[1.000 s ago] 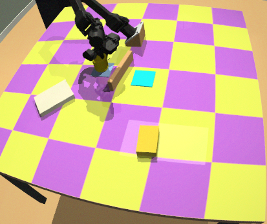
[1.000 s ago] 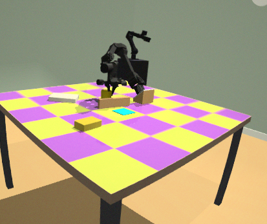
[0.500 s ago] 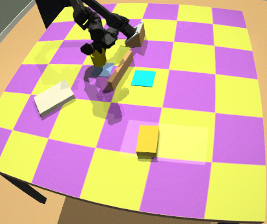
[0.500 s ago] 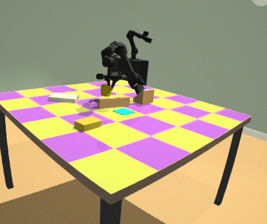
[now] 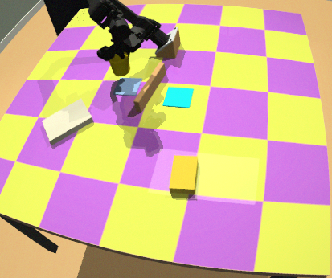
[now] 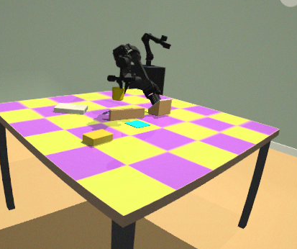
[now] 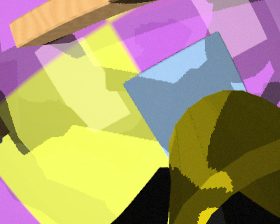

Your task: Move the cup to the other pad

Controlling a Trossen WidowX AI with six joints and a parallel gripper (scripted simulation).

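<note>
The yellow cup is 20 mm to the right of my gripper tip and 20 mm ahead of it. From my gripper tip the other things lie so: white block 220 mm ahead, 190 mm to the right, 100 mm below; cyan pad 190 mm to the left, 120 mm below, 60 mm ahead; long tan bar 100 mm below, 90 mm to the left, 40 mm ahead.
</note>
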